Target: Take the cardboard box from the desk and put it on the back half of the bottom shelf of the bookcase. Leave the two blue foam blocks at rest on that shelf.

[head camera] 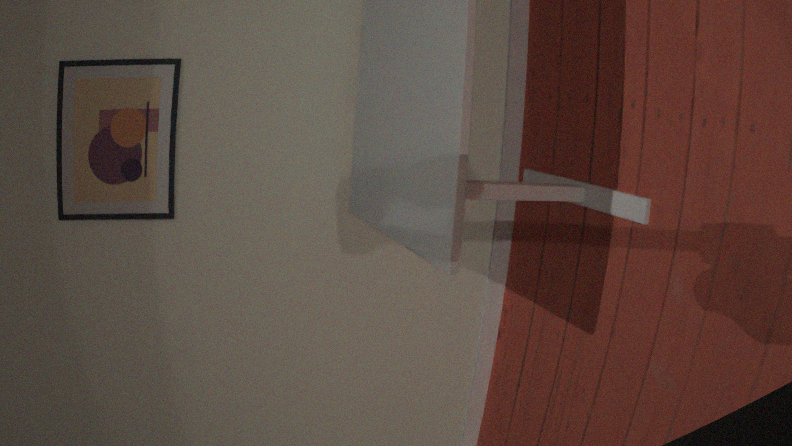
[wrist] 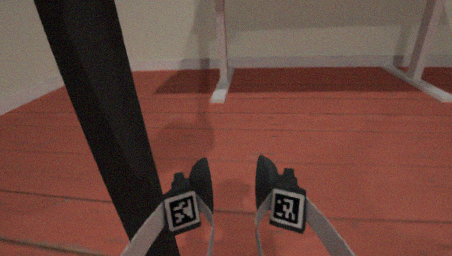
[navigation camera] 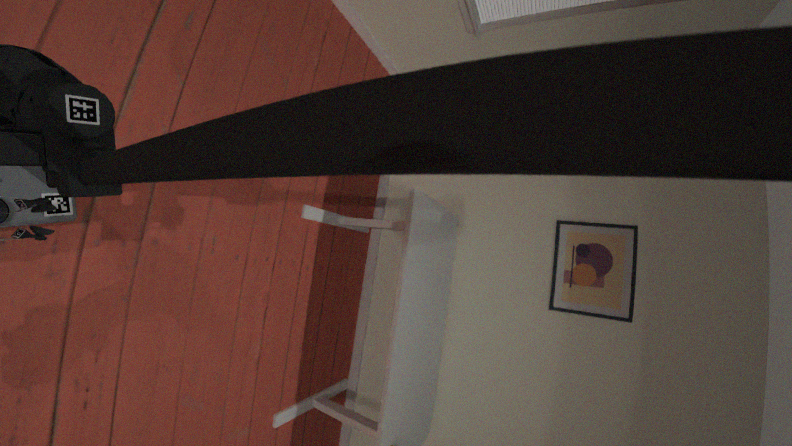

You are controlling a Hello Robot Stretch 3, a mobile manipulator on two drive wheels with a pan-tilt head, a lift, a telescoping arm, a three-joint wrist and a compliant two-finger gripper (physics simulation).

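Places are measured from the robot's base along level axes (x ahead, y left, z up), in millimetres.
Where they show: gripper, fingertip midpoint: [wrist: 233, 175] [navigation camera: 54, 219].
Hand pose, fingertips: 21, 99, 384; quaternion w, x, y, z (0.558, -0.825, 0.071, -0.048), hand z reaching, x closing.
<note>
After its pixels a point has its place, as x, y, z.
A desk [head camera: 410, 83] {480, 1340, 720} [navigation camera: 423, 277] {438, 1296, 720} with a pale top and white legs stands against the wall; one leg [wrist: 222, 45] {213, 1464, 266} shows in the upper middle of the wrist view. Part of the desk top shows in the head view, and no cardboard box shows on that part. The box, the bookcase and the two blue foam blocks do not show in the current views. My gripper [navigation camera: 48, 219] {21, 99, 384} [wrist: 233, 175] {21, 99, 384} is open, with its two fingertips apart and nothing between them. It is above the red floor, in front of the desk and apart from it.
A framed picture [head camera: 116, 138] {441, 1860, 1565} [navigation camera: 594, 271] {451, 1857, 1577} hangs on the wall above the desk. A window [navigation camera: 554, 6] {-1102, 1884, 1296} shows at the top of the navigation view. A black beam [navigation camera: 443, 121] crosses that view, and a black post [wrist: 100, 100] stands at the left in the wrist view.
</note>
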